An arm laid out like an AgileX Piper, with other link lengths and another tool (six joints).
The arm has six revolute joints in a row. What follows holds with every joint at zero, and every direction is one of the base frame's.
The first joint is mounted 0.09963 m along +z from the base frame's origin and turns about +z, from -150 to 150 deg.
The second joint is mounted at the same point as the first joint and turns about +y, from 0 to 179.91 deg.
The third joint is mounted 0.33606 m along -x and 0.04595 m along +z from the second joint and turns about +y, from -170 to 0 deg.
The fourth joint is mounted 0.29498 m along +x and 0.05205 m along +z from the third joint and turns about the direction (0.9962, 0, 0.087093), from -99.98 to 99.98 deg.
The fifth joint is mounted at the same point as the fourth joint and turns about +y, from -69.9 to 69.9 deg.
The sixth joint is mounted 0.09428 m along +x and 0.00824 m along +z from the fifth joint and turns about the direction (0.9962, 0, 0.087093), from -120 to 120 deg.
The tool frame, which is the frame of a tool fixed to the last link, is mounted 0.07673 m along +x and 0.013 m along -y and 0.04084 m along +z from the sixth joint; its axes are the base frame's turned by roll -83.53, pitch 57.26 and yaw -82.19 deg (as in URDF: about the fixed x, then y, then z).
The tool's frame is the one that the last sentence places.
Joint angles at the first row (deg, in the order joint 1, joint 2, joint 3, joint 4, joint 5, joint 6):
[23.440, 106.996, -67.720, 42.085, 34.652, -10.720]
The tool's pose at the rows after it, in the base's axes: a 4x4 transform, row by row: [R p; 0 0 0 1], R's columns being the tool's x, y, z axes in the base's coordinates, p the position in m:
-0.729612, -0.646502, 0.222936, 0.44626; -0.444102, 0.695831, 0.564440, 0.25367; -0.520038, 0.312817, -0.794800, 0.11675; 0, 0, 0, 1
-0.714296, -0.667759, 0.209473, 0.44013; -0.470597, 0.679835, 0.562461, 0.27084; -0.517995, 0.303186, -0.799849, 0.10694; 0, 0, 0, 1
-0.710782, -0.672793, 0.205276, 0.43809; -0.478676, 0.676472, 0.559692, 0.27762; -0.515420, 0.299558, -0.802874, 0.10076; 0, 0, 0, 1
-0.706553, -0.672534, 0.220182, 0.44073; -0.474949, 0.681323, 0.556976, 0.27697; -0.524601, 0.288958, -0.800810, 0.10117; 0, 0, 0, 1
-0.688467, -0.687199, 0.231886, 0.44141; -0.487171, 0.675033, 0.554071, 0.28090; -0.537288, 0.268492, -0.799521, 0.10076; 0, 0, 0, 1
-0.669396, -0.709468, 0.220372, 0.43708; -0.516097, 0.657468, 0.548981, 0.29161; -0.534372, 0.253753, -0.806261, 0.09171; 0, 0, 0, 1
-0.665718, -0.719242, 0.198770, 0.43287; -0.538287, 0.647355, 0.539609, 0.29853; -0.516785, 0.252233, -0.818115, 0.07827; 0, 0, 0, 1
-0.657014, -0.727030, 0.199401, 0.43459; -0.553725, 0.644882, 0.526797, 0.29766; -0.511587, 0.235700, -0.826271, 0.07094; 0, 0, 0, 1
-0.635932, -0.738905, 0.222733, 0.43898; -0.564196, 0.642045, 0.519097, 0.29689; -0.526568, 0.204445, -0.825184, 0.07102; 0, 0, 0, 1
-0.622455, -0.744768, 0.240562, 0.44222; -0.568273, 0.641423, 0.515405, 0.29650; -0.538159, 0.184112, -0.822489, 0.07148; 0, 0, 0, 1
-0.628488, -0.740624, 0.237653, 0.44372; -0.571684, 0.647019, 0.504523, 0.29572; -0.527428, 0.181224, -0.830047, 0.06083; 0, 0, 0, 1
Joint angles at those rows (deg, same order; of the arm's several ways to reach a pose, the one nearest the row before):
[25.156, 107.903, -67.719, 42.972, 33.032, -11.268]
[27.479, 109.203, -67.719, 43.134, 31.522, -11.614]
[28.431, 110.005, -67.720, 43.271, 30.646, -11.659]
[28.430, 110.080, -67.719, 43.272, 29.710, -11.830]
[29.010, 110.314, -67.720, 43.222, 28.488, -12.753]
[30.439, 111.475, -67.720, 43.222, 27.489, -13.823]
[31.399, 112.997, -67.720, 43.091, 27.120, -14.189]
[31.399, 113.875, -67.719, 42.411, 26.419, -14.739]
[31.400, 114.096, -67.720, 42.004, 24.847, -15.863]
[31.399, 114.235, -67.719, 42.006, 23.668, -16.724]
[31.399, 115.499, -67.740, 42.005, 22.932, -16.844]

